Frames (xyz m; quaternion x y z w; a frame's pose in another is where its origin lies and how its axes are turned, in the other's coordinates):
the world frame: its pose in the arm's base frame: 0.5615 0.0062 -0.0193 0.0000 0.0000 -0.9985 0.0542
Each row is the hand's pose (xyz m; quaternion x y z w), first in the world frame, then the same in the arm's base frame.
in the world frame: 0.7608 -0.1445 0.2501 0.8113 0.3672 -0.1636 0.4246
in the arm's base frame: -0.2105 0.0675 0.2308 -0.4106 0.7902 0.4328 0.1403
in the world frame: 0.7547 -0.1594 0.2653 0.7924 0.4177 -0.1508 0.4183
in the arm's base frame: -0.2060 0.0830 0.2460 -0.4600 0.7686 0.4258 0.1279
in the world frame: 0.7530 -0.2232 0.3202 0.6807 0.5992 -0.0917 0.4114
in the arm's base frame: -0.2112 0.1466 0.3009 -0.6352 0.6472 0.4158 0.0693
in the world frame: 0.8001 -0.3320 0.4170 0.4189 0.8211 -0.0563 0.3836
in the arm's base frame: -0.2698 0.2496 0.3977 -0.8426 0.3738 0.3861 0.0354
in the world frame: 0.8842 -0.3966 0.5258 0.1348 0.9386 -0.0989 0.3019
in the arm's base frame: -0.3604 0.3048 0.5065 -0.9445 0.0837 0.3068 0.0824
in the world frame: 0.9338 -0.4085 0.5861 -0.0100 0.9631 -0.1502 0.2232
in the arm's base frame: -0.4110 0.3112 0.5668 -0.9611 -0.0622 0.2310 0.1379
